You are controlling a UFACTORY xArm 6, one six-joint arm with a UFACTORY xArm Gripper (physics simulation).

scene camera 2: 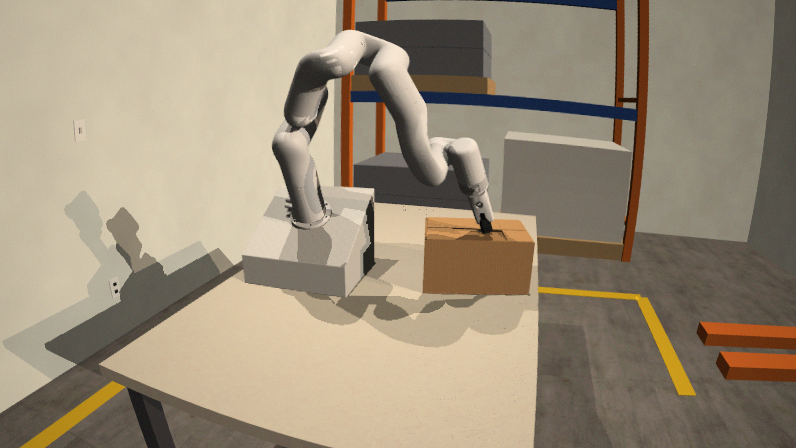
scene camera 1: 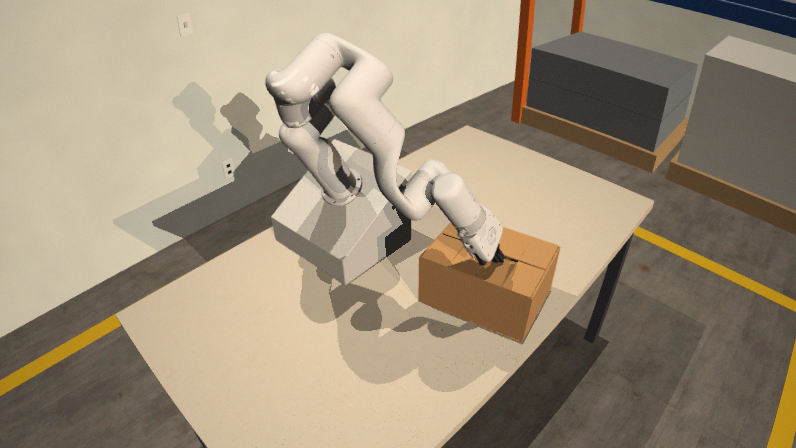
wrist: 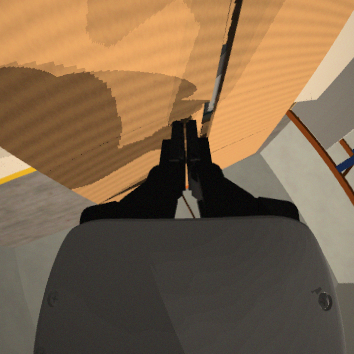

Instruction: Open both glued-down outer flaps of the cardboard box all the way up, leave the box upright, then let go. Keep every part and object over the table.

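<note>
The cardboard box stands upright on the table. Its near outer flap and far outer flap lie about flat over the top. A narrow dark gap runs between them, with a bluish-grey strip showing in it in the wrist view. My gripper is shut and empty, tilted down at the box top. Its fingertips are at the seam, on the near flap's side; whether they reach under a flap is hidden.
The grey base block stands left of the box. The table's right edge runs close to the box's right end. A rack with grey boxes stands beyond the table.
</note>
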